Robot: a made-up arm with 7 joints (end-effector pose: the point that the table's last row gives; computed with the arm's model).
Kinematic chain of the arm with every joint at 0, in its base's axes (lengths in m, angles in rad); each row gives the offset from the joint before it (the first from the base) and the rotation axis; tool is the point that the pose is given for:
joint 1: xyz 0 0 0.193 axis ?
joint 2: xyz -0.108 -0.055 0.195 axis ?
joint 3: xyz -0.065 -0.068 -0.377 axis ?
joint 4: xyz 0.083 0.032 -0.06 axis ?
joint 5: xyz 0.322 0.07 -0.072 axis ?
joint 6: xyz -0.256 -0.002 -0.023 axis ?
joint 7: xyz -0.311 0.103 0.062 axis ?
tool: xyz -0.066 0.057 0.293
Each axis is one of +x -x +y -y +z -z.
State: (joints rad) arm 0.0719 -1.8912 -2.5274 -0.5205 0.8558 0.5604 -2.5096
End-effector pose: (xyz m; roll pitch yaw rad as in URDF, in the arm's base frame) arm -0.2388 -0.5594 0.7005 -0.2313 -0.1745 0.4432
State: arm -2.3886 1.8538 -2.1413 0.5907 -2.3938 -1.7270 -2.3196
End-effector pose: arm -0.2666 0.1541 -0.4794 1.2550 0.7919 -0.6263
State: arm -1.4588 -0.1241 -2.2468 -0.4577 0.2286 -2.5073 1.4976
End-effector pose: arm -0.1963 0.3028 0.6418 -0.2210 1.1311 0.7100
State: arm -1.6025 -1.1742 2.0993 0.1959 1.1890 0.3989 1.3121
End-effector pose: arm 0.0435 0.3671 -0.0707 -0.8930 -0.5133 -0.3544
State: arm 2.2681 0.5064 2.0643 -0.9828 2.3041 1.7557 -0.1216
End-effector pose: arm -0.2733 -0.5656 -0.5798 -2.0021 -0.4045 1.5360
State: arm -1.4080 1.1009 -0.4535 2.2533 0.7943 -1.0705 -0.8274
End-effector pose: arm 0.6653 -0.0854 0.1153 -3.0751 -0.3325 -2.2747
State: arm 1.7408 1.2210 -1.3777 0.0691 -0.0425 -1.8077 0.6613
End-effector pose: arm -0.0765 0.2156 -0.0484 2.0749 -0.3699 -1.5826
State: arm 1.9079 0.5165 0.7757 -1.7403 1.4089 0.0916 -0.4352
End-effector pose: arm 0.1372 0.6007 0.6999 -2.8256 0.8654 -1.6249
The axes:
joint 1: +x
joint 2: -y
joint 3: +x
joint 4: -z
joint 5: -y
joint 6: -x
joint 7: +z

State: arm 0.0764 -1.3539 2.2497 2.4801 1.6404 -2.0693 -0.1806
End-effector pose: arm -0.0959 0.3803 0.9376 -0.3164 0.1914 -2.3723
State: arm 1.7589 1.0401 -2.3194 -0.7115 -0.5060 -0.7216 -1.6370
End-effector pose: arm 0.5278 0.0487 0.3687 -0.9781 -0.0279 -2.3908
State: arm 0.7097 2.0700 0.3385 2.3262 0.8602 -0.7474 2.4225
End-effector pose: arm 0.4288 -0.1344 0.8066 1.3660 -1.1284 -2.3152
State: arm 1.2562 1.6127 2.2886 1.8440 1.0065 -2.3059 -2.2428
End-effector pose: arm -0.0607 0.2305 0.5552 1.0142 -1.1718 -2.6830
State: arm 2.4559 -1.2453 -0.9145 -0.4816 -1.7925 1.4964 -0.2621
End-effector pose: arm -0.5631 -0.4530 0.6108 -1.3182 0.3228 2.2083
